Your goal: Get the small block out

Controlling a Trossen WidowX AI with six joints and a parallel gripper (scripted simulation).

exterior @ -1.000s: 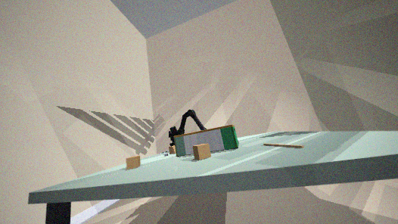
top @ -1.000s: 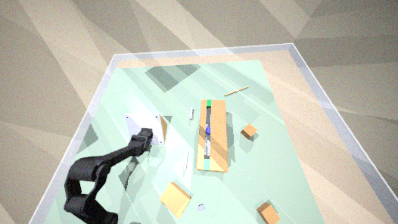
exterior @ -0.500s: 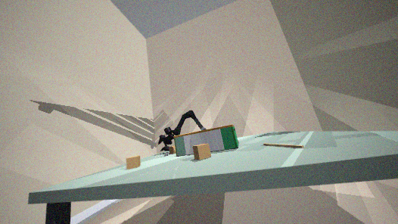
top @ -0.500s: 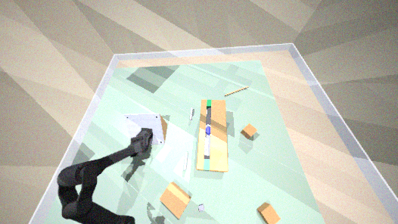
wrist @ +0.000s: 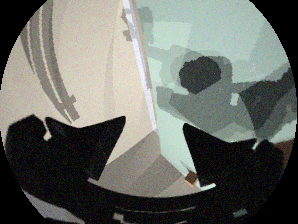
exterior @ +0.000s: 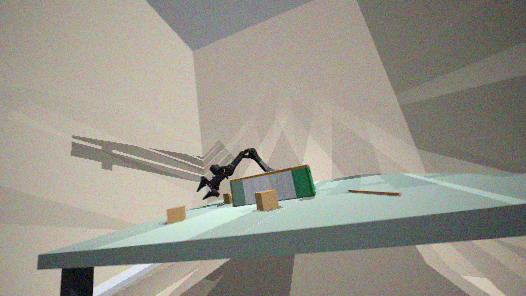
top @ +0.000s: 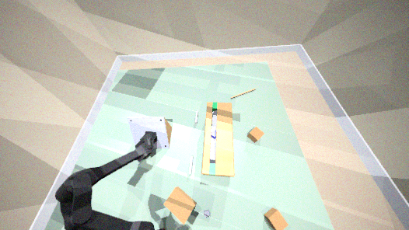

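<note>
Right now my gripper tip is 55 cm to the right of the box, 6 cm short of it and 1 cm above it. Also, from my gripper tip: blue-violet block (56 cm to the left, 7 cm ahead, 1 cm above); thin wooden stick (92 cm to the left, 26 cm ahead, 7 cm below).
</note>
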